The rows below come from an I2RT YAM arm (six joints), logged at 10 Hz.
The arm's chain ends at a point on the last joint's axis. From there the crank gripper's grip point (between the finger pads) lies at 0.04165 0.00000 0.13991 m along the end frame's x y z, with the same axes.
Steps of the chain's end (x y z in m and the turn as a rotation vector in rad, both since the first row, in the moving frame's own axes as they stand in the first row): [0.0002 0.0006 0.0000 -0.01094 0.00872 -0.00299]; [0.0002 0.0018 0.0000 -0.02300 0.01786 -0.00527]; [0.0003 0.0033 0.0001 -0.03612 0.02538 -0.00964]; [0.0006 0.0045 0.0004 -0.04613 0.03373 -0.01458]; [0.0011 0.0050 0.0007 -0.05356 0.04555 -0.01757]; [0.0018 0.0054 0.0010 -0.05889 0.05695 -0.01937]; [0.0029 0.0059 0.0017 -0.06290 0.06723 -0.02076]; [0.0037 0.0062 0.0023 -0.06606 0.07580 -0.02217]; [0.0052 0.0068 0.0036 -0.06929 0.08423 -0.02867]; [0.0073 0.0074 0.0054 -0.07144 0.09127 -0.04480]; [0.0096 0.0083 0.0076 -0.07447 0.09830 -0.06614]
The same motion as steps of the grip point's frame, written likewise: [0.0014 0.0020 -0.0004 -0.01094 0.00872 -0.00299]; [0.0027 0.0048 -0.0008 -0.02300 0.01786 -0.00527]; [0.0039 0.0079 -0.0011 -0.03612 0.02538 -0.00964]; [0.0053 0.0103 -0.0012 -0.04613 0.03373 -0.01458]; [0.0075 0.0116 -0.0015 -0.05356 0.04555 -0.01757]; [0.0098 0.0127 -0.0018 -0.05889 0.05695 -0.01937]; [0.0123 0.0136 -0.0017 -0.06290 0.06723 -0.02076]; [0.0143 0.0143 -0.0015 -0.06606 0.07580 -0.02217]; [0.0169 0.0150 -0.0007 -0.06929 0.08423 -0.02867]; [0.0200 0.0151 0.0007 -0.07144 0.09127 -0.04480]; [0.0234 0.0153 0.0026 -0.07447 0.09830 -0.06614]
